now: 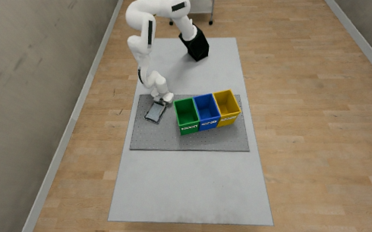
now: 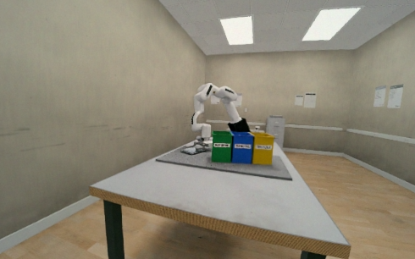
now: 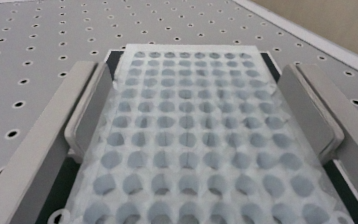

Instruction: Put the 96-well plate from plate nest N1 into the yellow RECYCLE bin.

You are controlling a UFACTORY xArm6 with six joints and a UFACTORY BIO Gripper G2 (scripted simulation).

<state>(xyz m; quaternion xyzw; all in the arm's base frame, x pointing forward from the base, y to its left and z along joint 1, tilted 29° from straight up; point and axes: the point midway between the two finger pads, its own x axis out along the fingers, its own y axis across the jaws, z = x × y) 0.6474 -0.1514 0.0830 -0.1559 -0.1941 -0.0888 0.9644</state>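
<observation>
The clear 96-well plate is 1 cm below my hand. Round my hand: black plate nest N1 (2 cm below); then blue bin (36 cm to the left, 6 cm above); then green bin (24 cm to the left, 6 cm above, 5 cm ahead).
</observation>
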